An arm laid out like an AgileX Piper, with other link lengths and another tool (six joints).
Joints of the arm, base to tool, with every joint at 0 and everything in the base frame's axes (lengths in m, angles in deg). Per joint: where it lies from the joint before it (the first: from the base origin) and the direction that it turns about. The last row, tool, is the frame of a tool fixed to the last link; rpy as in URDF.
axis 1: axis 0 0 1 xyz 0 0 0.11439
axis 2: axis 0 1 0 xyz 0 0 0
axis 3: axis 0 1 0 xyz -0.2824 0 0.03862
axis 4: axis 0.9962 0 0.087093 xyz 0.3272 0 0.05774
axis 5: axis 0 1 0 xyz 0 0 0
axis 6: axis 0.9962 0 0.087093 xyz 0.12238 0 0.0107
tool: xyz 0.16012 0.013 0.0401 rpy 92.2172 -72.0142 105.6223
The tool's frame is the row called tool.
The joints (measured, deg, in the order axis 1, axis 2, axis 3, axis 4, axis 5, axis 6), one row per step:
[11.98 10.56 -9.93 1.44 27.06 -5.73]
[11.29 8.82 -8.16 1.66 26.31 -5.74]
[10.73 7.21 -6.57 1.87 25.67 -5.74]
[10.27 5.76 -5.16 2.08 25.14 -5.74]
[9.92 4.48 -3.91 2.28 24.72 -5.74]
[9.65 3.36 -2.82 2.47 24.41 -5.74]
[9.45 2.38 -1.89 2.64 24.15 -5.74]
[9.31 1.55 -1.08 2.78 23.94 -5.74]
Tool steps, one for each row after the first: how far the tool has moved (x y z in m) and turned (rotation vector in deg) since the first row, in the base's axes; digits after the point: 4 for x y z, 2 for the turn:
[-0.0005 -0.0038 -0.0049 0.35 -0.66 -0.69]
[-0.0010 -0.0069 -0.0093 0.69 -1.27 -1.25]
[-0.0014 -0.0094 -0.0132 1.00 -1.79 -1.72]
[-0.0019 -0.0112 -0.0170 1.27 -2.20 -2.07]
[-0.0023 -0.0126 -0.0206 1.52 -2.50 -2.34]
[-0.0026 -0.0135 -0.0236 1.74 -2.77 -2.54]
[-0.0029 -0.0142 -0.0264 1.92 -2.98 -2.68]

